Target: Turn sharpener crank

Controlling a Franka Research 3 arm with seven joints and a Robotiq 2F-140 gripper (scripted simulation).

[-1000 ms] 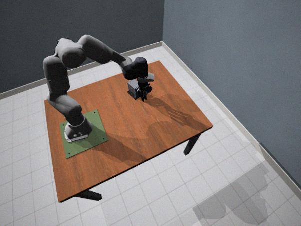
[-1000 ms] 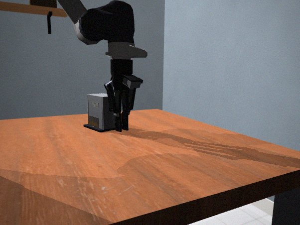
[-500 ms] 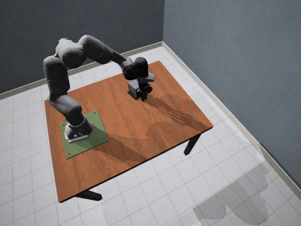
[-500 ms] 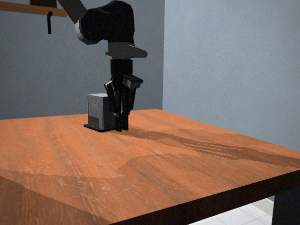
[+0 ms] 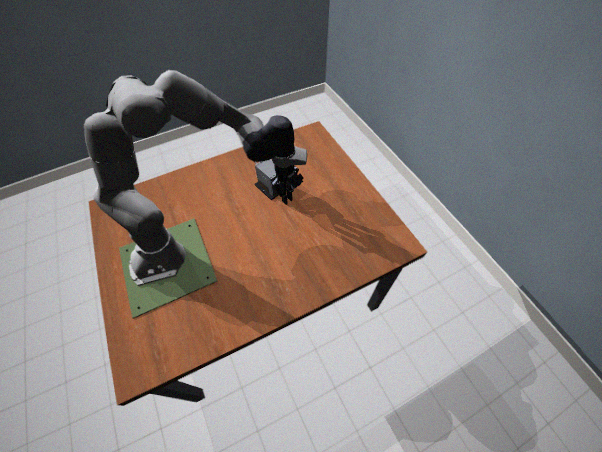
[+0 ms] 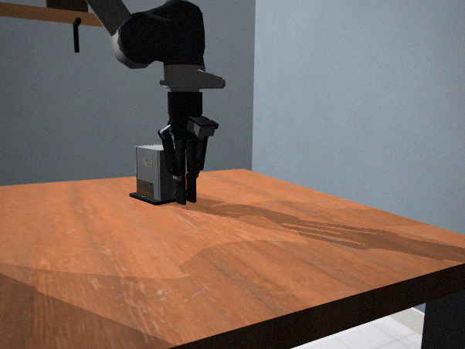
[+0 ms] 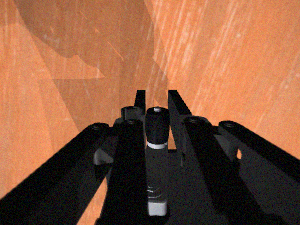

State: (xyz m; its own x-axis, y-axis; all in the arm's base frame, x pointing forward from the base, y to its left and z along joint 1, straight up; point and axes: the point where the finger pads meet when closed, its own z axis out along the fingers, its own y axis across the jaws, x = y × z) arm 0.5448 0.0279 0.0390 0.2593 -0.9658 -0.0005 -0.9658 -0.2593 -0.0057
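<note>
Right now my hand is 2 cm to the right of the crank. From my hand the other things lie so: knob (2 cm to the left, 1 cm below).
</note>
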